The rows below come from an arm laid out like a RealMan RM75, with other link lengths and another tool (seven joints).
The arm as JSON. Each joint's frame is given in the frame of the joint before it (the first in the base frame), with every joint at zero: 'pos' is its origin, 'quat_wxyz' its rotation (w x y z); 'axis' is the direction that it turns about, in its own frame. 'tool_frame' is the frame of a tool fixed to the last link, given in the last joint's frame.
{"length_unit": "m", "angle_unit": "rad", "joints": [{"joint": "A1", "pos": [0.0, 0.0, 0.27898], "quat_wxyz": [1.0, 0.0, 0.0, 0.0], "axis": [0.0, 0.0, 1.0]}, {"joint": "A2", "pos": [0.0, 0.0, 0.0], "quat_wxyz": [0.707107, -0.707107, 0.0, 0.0], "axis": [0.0, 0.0, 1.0]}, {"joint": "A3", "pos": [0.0, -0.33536, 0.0], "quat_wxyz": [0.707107, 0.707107, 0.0, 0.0], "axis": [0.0, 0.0, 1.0]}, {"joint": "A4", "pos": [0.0, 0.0, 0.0], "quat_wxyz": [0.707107, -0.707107, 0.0, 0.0], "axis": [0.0, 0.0, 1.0]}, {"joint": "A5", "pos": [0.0, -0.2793, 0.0], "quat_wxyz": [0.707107, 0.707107, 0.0, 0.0], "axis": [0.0, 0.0, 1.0]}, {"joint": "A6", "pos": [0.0, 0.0, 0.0], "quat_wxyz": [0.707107, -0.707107, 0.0, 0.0], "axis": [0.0, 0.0, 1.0]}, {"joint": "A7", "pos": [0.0, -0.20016, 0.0], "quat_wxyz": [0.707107, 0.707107, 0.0, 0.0], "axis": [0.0, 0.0, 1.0]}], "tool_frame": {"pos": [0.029, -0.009, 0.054], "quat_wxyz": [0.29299, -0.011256, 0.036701, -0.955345]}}
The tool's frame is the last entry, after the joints.
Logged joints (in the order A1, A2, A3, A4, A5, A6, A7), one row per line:
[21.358, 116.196, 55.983, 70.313, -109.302, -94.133, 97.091]
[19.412, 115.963, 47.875, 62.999, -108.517, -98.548, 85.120]
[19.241, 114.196, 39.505, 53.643, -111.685, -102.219, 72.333]
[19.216, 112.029, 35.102, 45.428, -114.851, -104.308, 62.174]
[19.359, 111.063, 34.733, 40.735, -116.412, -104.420, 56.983]
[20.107, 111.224, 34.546, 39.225, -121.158, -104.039, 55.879]
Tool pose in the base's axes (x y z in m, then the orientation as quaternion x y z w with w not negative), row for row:
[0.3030, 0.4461, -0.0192, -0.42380, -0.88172, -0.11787, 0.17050]
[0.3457, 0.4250, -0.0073, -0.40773, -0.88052, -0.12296, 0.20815]
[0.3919, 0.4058, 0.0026, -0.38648, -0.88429, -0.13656, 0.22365]
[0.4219, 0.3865, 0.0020, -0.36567, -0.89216, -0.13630, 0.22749]
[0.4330, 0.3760, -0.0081, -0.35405, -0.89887, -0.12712, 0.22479]
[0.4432, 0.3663, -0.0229, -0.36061, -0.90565, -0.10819, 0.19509]
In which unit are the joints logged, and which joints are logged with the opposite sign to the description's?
The joints are logged in degrees. Opposite sign: A3, A4.
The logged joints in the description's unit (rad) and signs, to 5 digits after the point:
[0.37277, 2.02800, -0.97709, -1.22719, -1.90768, -1.64293, 1.69456]
[0.33880, 2.02394, -0.83558, -1.09954, -1.89398, -1.71999, 1.48562]
[0.33582, 1.99310, -0.68949, -0.93625, -1.94927, -1.78406, 1.26245]
[0.33538, 1.95527, -0.61265, -0.79287, -2.00453, -1.82052, 1.08514]
[0.33788, 1.93842, -0.60621, -0.71096, -2.03177, -1.82247, 0.99454]
[0.35093, 1.94123, -0.60294, -0.68461, -2.11461, -1.81582, 0.97527]

